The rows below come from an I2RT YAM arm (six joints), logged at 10 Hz.
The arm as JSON. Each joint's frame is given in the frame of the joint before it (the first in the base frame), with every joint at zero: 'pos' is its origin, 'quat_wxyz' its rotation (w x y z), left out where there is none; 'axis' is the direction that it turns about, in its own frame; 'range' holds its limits. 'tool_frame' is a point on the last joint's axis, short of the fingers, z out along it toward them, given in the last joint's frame.
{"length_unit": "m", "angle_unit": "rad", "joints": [
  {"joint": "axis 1", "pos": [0.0, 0.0, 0.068], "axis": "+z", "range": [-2.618, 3.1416]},
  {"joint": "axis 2", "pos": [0.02, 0.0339, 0.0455], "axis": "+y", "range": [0.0, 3.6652]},
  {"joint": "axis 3", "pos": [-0.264, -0.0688, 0.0], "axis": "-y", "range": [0.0, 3.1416]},
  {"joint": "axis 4", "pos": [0.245, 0.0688, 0.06], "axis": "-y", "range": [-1.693, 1.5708]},
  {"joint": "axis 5", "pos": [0.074, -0.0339, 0.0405], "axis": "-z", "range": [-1.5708, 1.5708]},
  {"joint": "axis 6", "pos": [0.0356, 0.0, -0.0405], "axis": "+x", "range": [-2.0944, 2.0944]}
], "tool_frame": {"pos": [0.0, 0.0, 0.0], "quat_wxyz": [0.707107, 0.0, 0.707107, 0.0]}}
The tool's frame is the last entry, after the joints.
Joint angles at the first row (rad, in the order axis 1, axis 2, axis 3, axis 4, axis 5, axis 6):
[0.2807, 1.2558, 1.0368, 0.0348, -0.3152, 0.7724]
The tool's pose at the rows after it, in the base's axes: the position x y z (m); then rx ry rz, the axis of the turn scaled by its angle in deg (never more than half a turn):
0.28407 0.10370 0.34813 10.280 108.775 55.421
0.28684 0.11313 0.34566 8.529 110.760 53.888
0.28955 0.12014 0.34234 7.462 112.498 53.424
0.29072 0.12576 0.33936 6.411 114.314 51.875
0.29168 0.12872 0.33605 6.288 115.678 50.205
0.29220 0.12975 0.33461 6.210 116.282 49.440
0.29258 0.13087 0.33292 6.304 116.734 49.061
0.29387 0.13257 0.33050 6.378 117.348 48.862
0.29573 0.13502 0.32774 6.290 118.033 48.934
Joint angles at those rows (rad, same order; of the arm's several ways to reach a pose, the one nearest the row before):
[0.3187, 1.2817, 1.0678, -0.0194, -0.2696, 0.7207]
[0.3472, 1.3079, 1.0911, -0.0504, -0.2490, 0.6913]
[0.3660, 1.3310, 1.1065, -0.0706, -0.2432, 0.6791]
[0.3831, 1.3475, 1.1209, -0.1012, -0.2263, 0.6575]
[0.3929, 1.3587, 1.1274, -0.1232, -0.2051, 0.6445]
[0.3961, 1.3637, 1.1305, -0.1332, -0.1965, 0.6382]
[0.3996, 1.3679, 1.1306, -0.1373, -0.1904, 0.6374]
[0.4032, 1.3767, 1.1321, -0.1404, -0.1872, 0.6381]
[0.4078, 1.3889, 1.1352, -0.1417, -0.1879, 0.6397]

